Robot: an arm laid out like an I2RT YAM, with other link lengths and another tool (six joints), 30 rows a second.
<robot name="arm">
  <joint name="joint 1" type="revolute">
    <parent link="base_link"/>
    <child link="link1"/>
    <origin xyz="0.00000 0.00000 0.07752"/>
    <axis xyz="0 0 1"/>
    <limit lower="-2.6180" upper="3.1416"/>
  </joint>
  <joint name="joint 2" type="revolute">
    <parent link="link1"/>
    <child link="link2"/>
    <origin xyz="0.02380 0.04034 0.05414" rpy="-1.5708 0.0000 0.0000"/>
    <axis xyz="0 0 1"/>
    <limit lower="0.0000" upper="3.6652"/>
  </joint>
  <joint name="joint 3" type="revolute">
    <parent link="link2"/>
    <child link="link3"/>
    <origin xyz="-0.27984 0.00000 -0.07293" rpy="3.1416 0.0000 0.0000"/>
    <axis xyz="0 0 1"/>
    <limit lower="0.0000" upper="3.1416"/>
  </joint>
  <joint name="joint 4" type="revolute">
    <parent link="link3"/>
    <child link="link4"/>
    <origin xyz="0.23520 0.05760 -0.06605"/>
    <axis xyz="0 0 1"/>
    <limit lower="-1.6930" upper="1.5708"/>
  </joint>
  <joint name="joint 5" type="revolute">
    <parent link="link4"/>
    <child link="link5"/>
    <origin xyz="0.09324 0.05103 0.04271" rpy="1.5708 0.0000 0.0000"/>
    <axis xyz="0 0 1"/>
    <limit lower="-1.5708" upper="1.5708"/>
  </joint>
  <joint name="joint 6" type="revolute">
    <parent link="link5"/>
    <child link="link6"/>
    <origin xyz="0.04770 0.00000 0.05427" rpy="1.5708 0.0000 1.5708"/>
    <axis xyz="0 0 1"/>
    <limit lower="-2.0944" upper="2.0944"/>
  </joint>
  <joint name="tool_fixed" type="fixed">
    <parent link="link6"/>
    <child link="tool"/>
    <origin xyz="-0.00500 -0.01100 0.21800" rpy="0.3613 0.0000 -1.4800"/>
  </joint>
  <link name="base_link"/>
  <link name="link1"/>
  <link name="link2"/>
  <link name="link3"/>
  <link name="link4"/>
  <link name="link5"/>
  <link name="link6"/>
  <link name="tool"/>
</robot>
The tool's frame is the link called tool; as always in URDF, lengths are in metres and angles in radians.
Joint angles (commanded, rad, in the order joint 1, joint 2, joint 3, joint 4, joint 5, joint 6), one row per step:
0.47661 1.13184 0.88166 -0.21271 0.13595 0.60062
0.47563 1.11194 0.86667 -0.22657 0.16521 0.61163
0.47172 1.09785 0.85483 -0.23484 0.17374 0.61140
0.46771 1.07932 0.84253 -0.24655 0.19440 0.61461
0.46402 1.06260 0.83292 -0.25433 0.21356 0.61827
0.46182 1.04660 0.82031 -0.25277 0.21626 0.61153
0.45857 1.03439 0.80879 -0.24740 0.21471 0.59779
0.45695 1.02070 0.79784 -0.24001 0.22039 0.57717
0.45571 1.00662 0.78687 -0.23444 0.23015 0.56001
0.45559 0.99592 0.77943 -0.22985 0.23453 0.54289
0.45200 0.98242 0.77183 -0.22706 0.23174 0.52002
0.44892 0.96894 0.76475 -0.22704 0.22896 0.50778
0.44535 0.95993 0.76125 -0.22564 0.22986 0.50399
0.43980 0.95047 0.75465 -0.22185 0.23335 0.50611
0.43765 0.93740 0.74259 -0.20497 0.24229 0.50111
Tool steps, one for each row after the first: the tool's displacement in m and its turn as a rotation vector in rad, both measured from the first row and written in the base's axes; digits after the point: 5 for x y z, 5 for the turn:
-0.00292 -0.01080 -0.00356 -0.00642 0.00490 -0.03201
-0.00556 -0.01668 -0.00653 -0.01287 0.00835 -0.04340
-0.00819 -0.02614 -0.00868 -0.02103 0.00963 -0.06722
-0.01004 -0.03454 -0.00892 -0.02593 0.00706 -0.08959
-0.01237 -0.03749 -0.00867 -0.03041 0.00056 -0.09123
-0.01388 -0.03921 -0.00834 -0.03871 -0.00767 -0.08707
-0.01491 -0.04189 -0.00627 -0.05398 -0.02257 -0.08490
-0.01602 -0.04562 -0.00455 -0.06867 -0.03600 -0.08766
-0.01702 -0.04721 -0.00274 -0.08158 -0.04764 -0.08462
-0.01856 -0.04859 -0.00067 -0.09639 -0.05998 -0.07628
-0.02043 -0.05002 0.00076 -0.10307 -0.06792 -0.07198
-0.02100 -0.05220 0.00291 -0.10367 -0.07486 -0.07518
-0.02129 -0.05600 0.00432 -0.10033 -0.08048 -0.08519
-0.02111 -0.05941 0.00847 -0.10005 -0.09858 -0.09454

